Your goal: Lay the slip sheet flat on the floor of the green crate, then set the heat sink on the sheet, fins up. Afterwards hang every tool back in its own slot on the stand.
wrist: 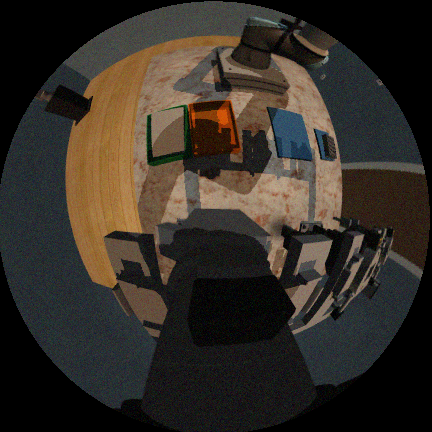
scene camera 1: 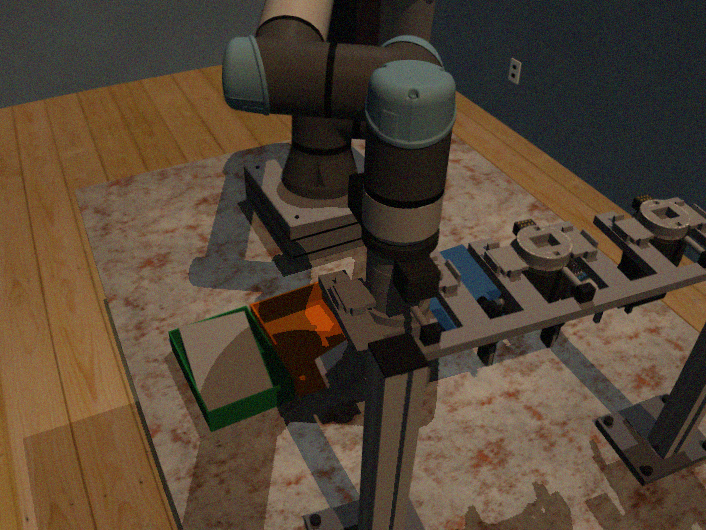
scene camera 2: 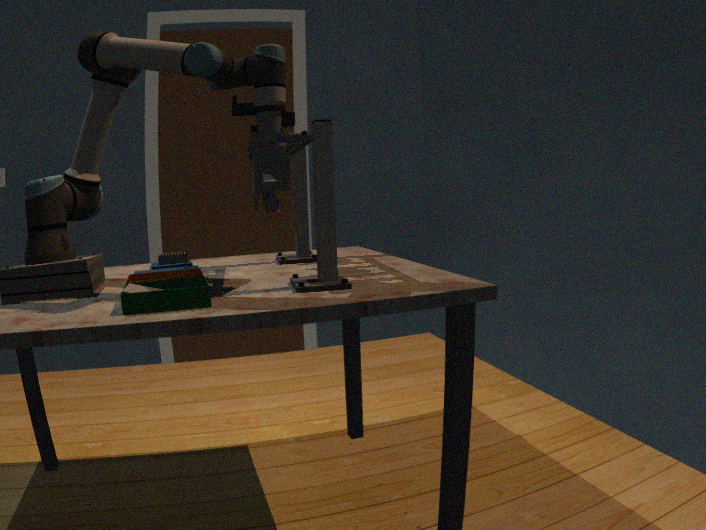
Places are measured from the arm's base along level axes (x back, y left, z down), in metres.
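Pixels of known places: arm's base, origin of the base link: (wrist: 249,59) (scene camera 1: 320,180) (scene camera 2: 50,261).
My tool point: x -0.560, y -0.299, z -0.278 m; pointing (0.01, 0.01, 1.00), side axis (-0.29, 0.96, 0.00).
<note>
Ahead of a thing's pixels: the offset from my tool point to its middle. "*": to the spot under its first point. Level surfaces: height alone.
A beige slip sheet @[dx +0.292, dy -0.073, dz +0.336 m] (scene camera 1: 228,356) (wrist: 168,132) lies inside the outline of the green crate @[dx +0.271, dy -0.002, dz +0.339 m] (scene camera 1: 245,411) (scene camera 2: 165,300) (wrist: 168,161); how closely it rests on the floor cannot be told. The ribbed heat sink @[dx +0.153, dy +0.564, dz +0.335 m] (scene camera 2: 173,257) (wrist: 329,146) stands fins up on a small blue pad @[* dx +0.191, dy +0.522, dz +0.350 m] (wrist: 319,138), away from the crate. My gripper (scene camera 2: 270,203) is a vacuum-type tool, high above the table at the end slot of the tool stand (scene camera 1: 547,313) (scene camera 2: 323,199). It is open: no object shows under the cup. The cup is hidden in the wrist view. The tool's exact seating in the slot is hidden.
An orange crate (scene camera 1: 285,304) (wrist: 215,104) stands against the green crate. A larger blue mat @[dz +0.351 m] (scene camera 1: 470,269) (wrist: 290,132) lies between it and the heat sink. Two other tools, a nearer one @[dx -0.050, dy +0.173, dz +0.089 m] (scene camera 1: 543,245) and a farther one @[dx -0.103, dy +0.346, dz +0.096 m] (scene camera 1: 666,217), hang in the stand's other slots.
</note>
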